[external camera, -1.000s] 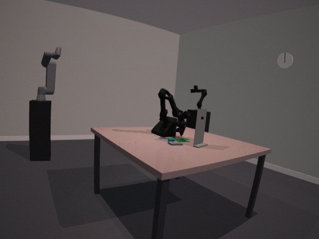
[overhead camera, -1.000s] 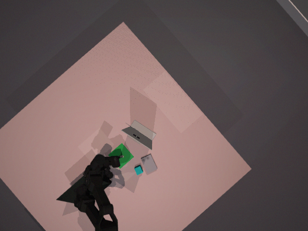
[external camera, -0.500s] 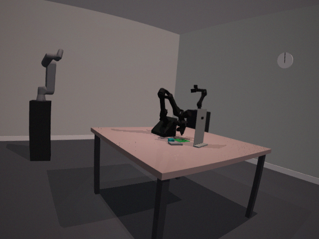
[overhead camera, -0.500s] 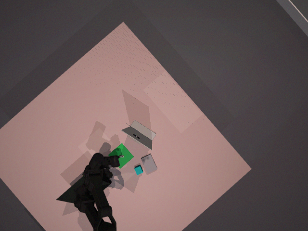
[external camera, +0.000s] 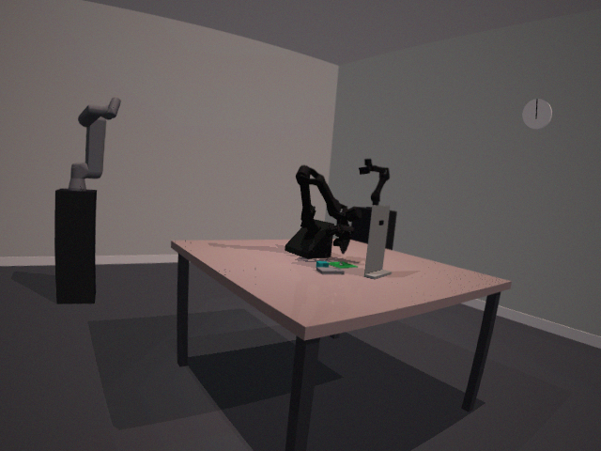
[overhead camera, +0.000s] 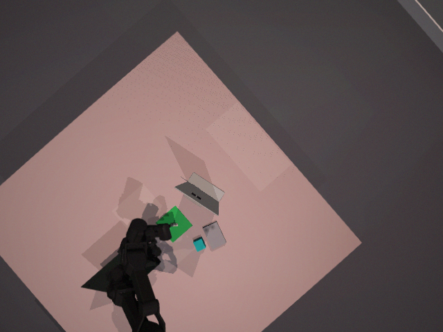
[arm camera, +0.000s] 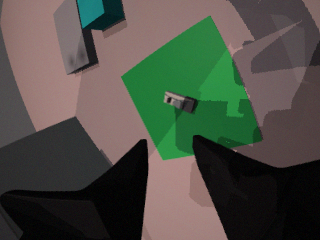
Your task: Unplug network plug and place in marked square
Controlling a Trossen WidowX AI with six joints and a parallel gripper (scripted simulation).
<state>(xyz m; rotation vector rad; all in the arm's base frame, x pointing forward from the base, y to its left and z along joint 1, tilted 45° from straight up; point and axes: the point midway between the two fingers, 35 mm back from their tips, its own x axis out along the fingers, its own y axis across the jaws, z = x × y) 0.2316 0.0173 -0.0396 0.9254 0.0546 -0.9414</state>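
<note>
Right now my gripper tip is 50 mm above the grey network plug, 20 mm to the left of it and 10 mm short of it. From my gripper tip the other things lie so: green marked square 60 mm below, 20 mm to the right, 10 mm ahead; then teal cube 150 mm to the right, 60 mm ahead, 50 mm below; then flat grey slab 160 mm to the right, 140 mm ahead, 50 mm below.
</note>
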